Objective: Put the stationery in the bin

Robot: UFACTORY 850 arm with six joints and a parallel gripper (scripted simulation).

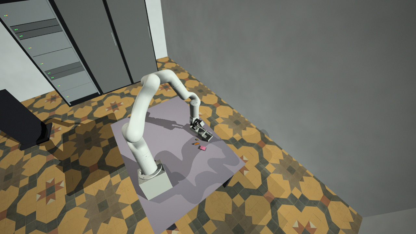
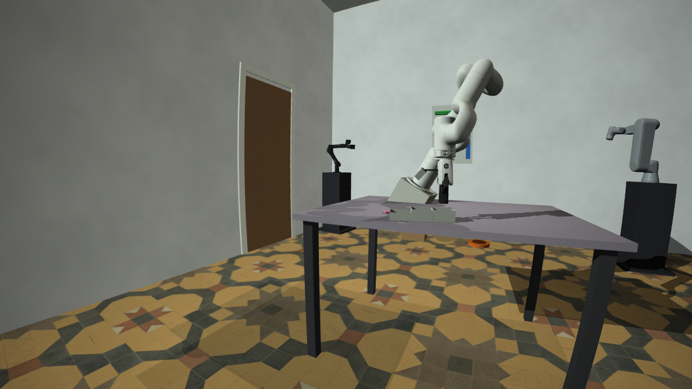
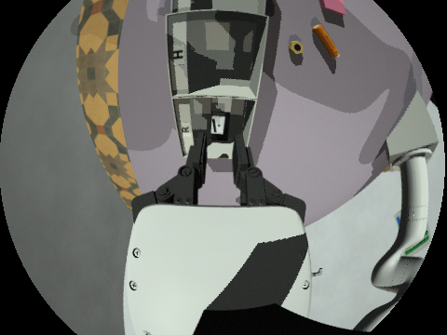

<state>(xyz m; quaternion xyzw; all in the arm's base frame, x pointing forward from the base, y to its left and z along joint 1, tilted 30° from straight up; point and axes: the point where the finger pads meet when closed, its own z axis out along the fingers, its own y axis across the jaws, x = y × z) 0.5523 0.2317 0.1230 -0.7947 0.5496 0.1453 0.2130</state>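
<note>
Right now the silver thing is 6 cm below my hand. Round my hand: orange cylinder 7 cm behind, 17 cm to the right, 8 cm below; eraser 1 cm to the right, 7 cm below; ring-like thing 4 cm behind, 13 cm to the right, 8 cm below.
</note>
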